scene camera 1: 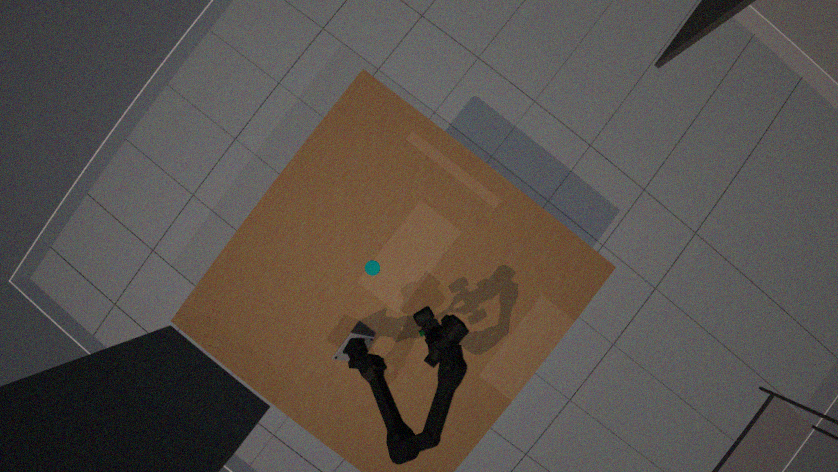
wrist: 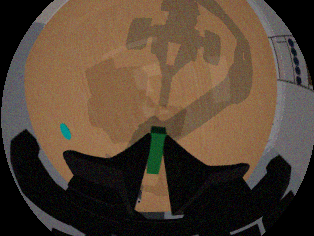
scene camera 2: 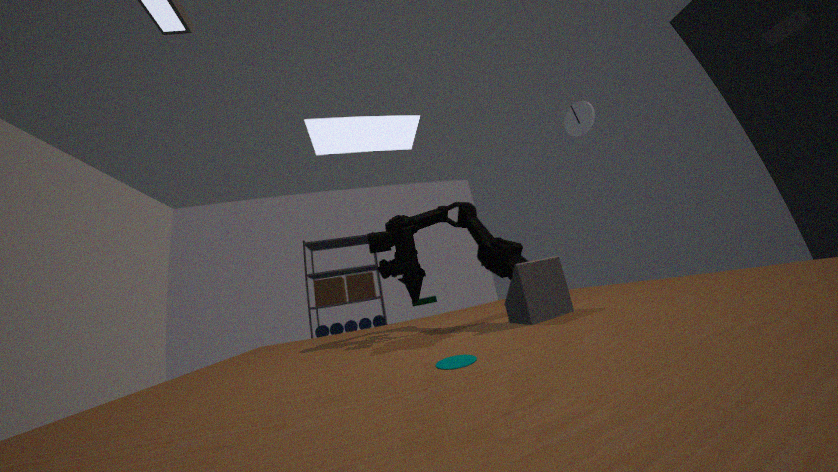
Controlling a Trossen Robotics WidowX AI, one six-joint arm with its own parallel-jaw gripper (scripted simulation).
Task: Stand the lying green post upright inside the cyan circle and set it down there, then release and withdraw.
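Observation:
Scene camera 2 has my gripper [scene camera 2: 416, 302], and I'm holding a green post with it. Then in the wrist view there's my gripper [wrist: 157, 137] again.

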